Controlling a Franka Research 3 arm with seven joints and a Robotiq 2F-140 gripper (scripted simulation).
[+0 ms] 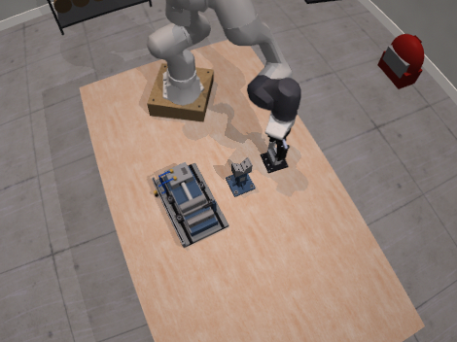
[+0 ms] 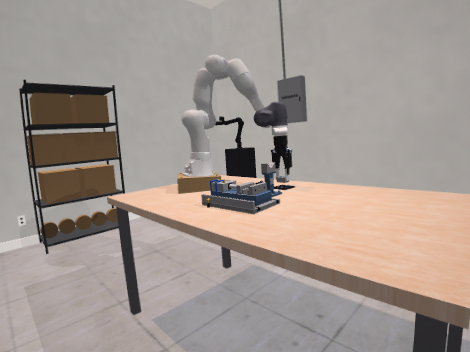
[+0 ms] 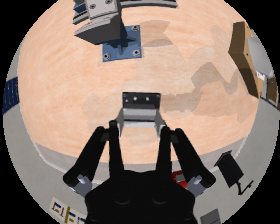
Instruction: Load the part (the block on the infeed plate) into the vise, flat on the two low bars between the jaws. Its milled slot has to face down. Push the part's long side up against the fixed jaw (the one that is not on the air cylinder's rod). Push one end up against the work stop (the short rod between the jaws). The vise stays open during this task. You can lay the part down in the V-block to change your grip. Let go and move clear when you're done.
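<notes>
Right now the black infeed plate is 7 cm below my hand and 1 cm to the left of it. Round my hand: vise 37 cm to the right, 8 cm ahead, 4 cm below; part 2 cm below.
</notes>
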